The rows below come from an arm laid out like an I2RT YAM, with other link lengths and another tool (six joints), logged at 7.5 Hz.
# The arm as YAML. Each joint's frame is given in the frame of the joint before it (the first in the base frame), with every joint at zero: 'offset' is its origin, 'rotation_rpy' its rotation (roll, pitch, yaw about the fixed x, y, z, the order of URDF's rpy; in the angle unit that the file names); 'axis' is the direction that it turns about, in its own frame. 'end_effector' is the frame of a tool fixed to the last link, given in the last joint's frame.
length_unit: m
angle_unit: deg
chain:
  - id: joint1
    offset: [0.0, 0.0, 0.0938]
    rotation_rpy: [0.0, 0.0, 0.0]
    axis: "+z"
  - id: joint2
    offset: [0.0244, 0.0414, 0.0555]
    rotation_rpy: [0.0, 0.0, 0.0]
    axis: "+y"
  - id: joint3
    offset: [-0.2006, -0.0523, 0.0]
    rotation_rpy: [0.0, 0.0, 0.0]
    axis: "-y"
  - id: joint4
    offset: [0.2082, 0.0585, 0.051]
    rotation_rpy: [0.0, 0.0, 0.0]
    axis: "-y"
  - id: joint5
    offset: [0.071, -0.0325, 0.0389]
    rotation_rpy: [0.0, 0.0, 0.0]
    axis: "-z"
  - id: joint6
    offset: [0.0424, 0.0, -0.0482]
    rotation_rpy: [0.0, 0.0, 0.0]
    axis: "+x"
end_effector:
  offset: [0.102, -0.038, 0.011]
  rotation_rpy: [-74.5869, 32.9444, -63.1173]
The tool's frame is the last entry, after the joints.
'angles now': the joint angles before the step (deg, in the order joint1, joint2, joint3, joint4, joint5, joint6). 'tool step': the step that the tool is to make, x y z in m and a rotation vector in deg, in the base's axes. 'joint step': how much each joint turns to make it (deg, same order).
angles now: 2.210 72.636 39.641 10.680 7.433 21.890
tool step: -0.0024 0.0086 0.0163 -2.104 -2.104 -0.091
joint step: 2.766 -2.179 0.530 -0.571 3.471 -1.059
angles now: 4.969 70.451 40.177 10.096 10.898 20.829
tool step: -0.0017 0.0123 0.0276 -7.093 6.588 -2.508
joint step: 5.726 2.570 13.226 -17.510 9.983 -2.417
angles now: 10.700 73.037 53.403 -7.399 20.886 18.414
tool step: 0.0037 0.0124 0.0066 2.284 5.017 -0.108
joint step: 1.885 4.445 10.210 -11.678 0.101 4.079
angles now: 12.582 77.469 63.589 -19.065 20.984 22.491
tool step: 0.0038 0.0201 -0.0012 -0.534 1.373 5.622
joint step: 2.055 0.864 1.160 -1.003 -2.874 -2.252
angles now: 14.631 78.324 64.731 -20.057 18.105 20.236
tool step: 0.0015 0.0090 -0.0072 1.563 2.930 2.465
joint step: 0.213 1.690 2.105 -3.018 -3.138 0.584
